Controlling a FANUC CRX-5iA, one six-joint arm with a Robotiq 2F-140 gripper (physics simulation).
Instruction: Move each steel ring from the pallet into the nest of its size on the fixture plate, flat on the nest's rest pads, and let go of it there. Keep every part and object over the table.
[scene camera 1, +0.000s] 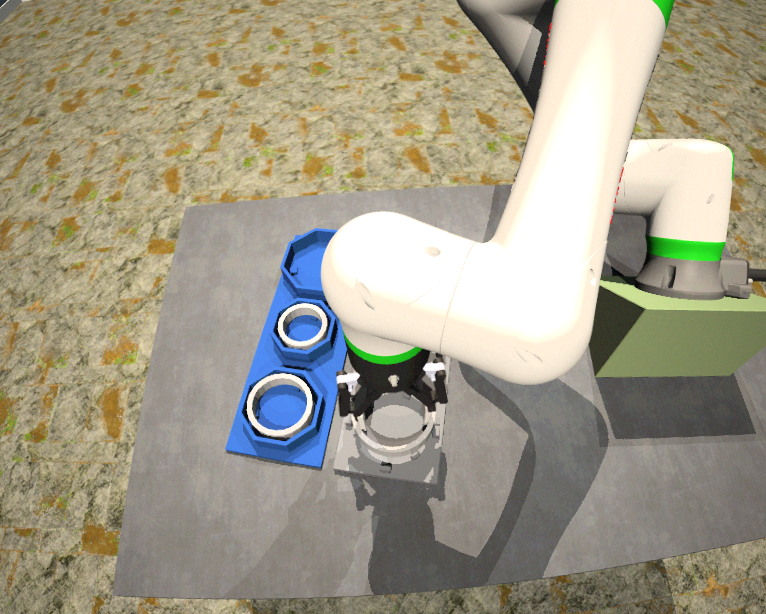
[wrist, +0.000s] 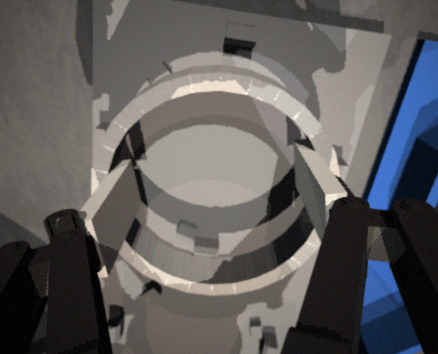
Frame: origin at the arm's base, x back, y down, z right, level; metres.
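Where they show: gripper, fingertip midpoint: (scene camera 1: 394, 420) (wrist: 214, 172); arm's base at its link origin: (scene camera 1: 678, 290).
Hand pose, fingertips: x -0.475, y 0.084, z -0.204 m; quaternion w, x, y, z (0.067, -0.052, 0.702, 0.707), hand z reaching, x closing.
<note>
Each offset is from my fingertips to the top centre of the thing. "spot": to the spot under its first point.
A large steel ring {dy -0.021, dx -0.001, dz +0.006 m} (scene camera 1: 391, 450) (wrist: 220, 289) is held by my gripper (scene camera 1: 394, 417) (wrist: 214, 172). The two finger pads stand inside the ring and press outward on its inner wall. The ring hangs over the near part of the grey fixture plate {spot: dy +0.028, dx -0.053, dz -0.063 m} (scene camera 1: 358, 463) (wrist: 365, 65) and looks roughly level; the gap below it cannot be judged. The blue pallet {spot: dy +0.032, dx -0.136, dz -0.054 m} (scene camera 1: 306, 455) (wrist: 430, 65) lies just left of the plate in the scene view. A smaller ring {spot: dy +0.001, dx -0.205, dz +0.162 m} (scene camera 1: 280, 326) sits in its middle pocket and a bigger ring {spot: dy +0.001, dx -0.230, dz +0.006 m} (scene camera 1: 250, 409) in its near pocket. The visible part of its far pocket is empty.
The arm (scene camera 1: 396, 275) covers the far part of the fixture plate and part of the far pallet pocket in the scene view. The green robot pedestal (scene camera 1: 690, 338) stands at the right. The table's front edge (scene camera 1: 319, 597) lies beyond the plate's near end.
</note>
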